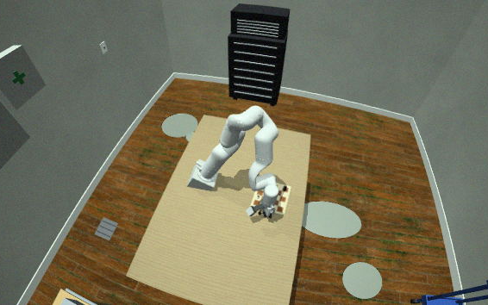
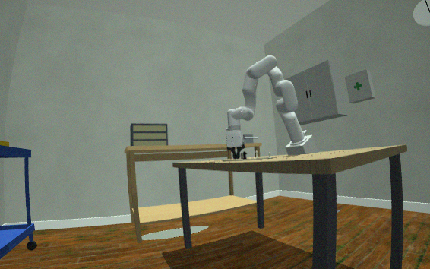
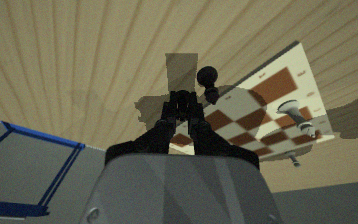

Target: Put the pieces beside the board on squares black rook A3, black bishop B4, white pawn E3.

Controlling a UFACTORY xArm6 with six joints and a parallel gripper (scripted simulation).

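My gripper is now 1 cm above the black chess piece. From my hand the other things lie so: chessboard: 14 cm to the left, 2 cm below; white pawn: 28 cm to the left, 4 cm behind, 1 cm below.
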